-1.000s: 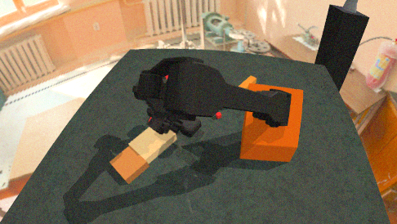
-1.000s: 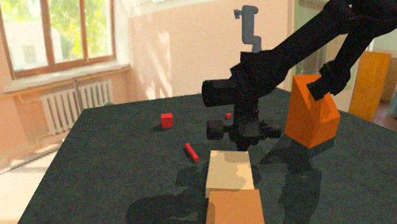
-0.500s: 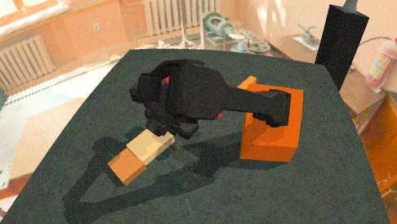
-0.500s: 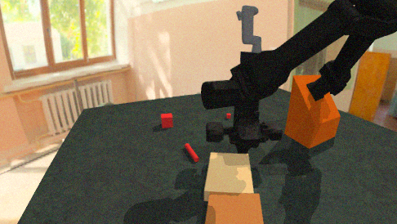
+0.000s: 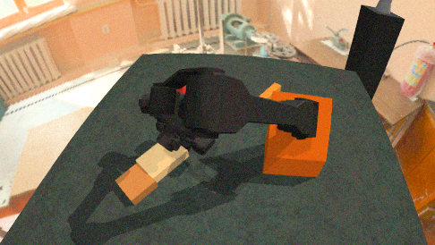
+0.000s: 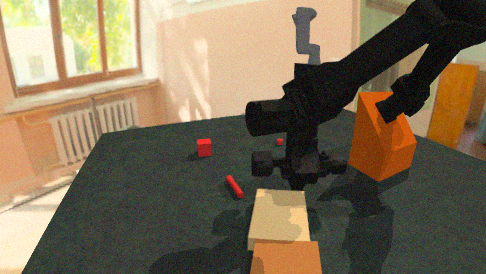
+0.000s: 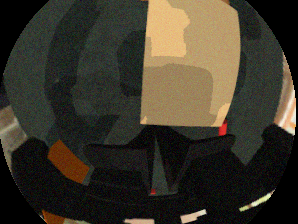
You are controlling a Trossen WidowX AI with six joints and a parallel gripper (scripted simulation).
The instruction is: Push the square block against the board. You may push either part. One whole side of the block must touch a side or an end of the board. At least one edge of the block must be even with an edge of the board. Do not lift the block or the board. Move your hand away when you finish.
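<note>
The board is 70 mm ahead of my gripper tip, 50 mm to the left of it and 10 mm above it. From my gripper tip the other things lie so: square block: 130 mm ahead, 150 mm to the left, 10 mm above; then red cube: 90 mm ahead, 320 mm to the right, 20 mm above; then red stick: 90 mm ahead, 100 mm to the right.
</note>
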